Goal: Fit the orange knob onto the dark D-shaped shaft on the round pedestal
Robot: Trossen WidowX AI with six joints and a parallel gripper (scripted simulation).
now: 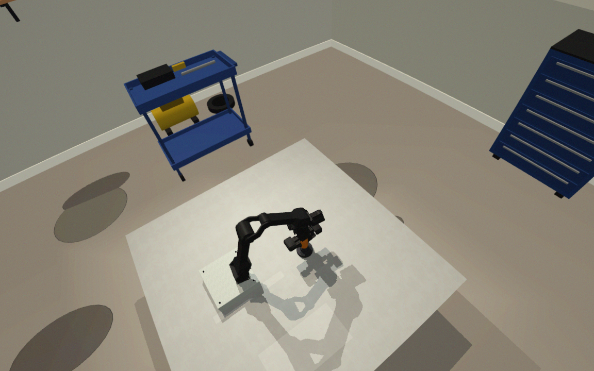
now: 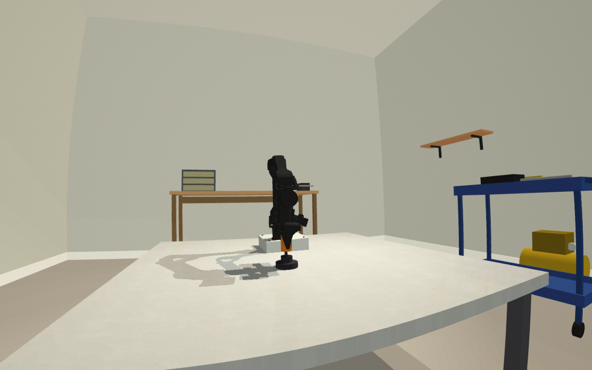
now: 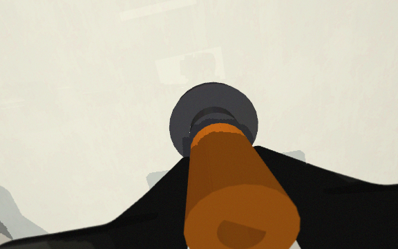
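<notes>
The orange knob lies 20 mm above my gripper tip. Round my gripper tip: dark round pedestal 40 mm below.
</notes>
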